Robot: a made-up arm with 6 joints. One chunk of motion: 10 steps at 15 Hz.
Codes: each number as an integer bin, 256 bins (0 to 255) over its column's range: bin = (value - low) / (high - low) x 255, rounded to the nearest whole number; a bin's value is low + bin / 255 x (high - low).
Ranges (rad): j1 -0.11..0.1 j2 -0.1..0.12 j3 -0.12..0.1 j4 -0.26..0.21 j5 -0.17..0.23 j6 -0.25..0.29
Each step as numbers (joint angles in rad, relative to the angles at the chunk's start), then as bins.
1 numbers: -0.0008 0.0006 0.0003 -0.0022 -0.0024 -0.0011
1 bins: 133 117 139 140 107 118
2 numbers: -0.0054 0.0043 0.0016 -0.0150 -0.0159 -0.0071
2 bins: 127 121 141 133 98 115
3 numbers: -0.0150 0.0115 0.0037 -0.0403 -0.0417 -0.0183
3 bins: 115 129 143 119 82 109
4 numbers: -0.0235 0.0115 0.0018 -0.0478 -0.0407 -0.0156
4 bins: 105 129 141 115 82 111
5 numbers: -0.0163 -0.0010 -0.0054 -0.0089 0.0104 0.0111
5 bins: 114 115 133 136 115 123
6 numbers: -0.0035 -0.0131 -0.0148 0.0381 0.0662 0.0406
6 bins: 129 101 122 162 151 137
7 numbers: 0.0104 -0.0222 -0.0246 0.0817 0.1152 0.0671
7 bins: 146 90 111 185 182 150
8 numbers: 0.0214 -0.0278 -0.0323 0.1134 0.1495 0.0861
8 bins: 160 84 102 203 204 159
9 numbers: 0.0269 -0.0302 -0.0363 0.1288 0.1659 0.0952
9 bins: 166 81 97 211 214 163
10 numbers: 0.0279 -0.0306 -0.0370 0.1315 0.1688 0.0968
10 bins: 167 80 96 212 216 164
